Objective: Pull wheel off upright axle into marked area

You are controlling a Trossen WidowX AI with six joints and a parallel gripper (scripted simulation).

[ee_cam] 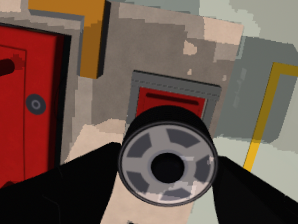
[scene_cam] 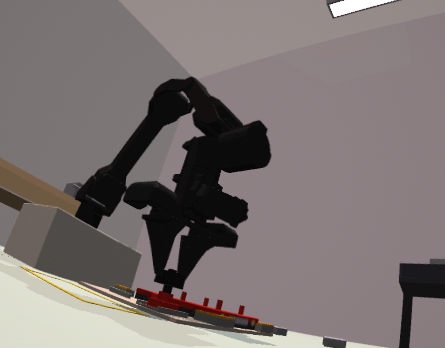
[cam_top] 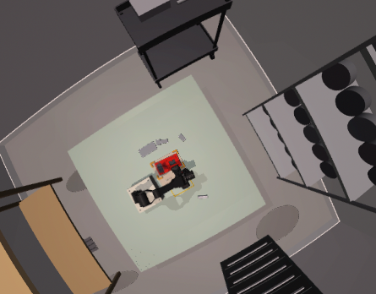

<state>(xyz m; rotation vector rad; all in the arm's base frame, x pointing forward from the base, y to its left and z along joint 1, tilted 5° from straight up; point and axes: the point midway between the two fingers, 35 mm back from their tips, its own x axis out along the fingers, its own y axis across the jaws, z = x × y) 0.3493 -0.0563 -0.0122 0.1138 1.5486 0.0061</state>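
My gripper tip is 10 mm above the axle. From my gripper tip the other things lie so: wheel (right at my gripper tip).
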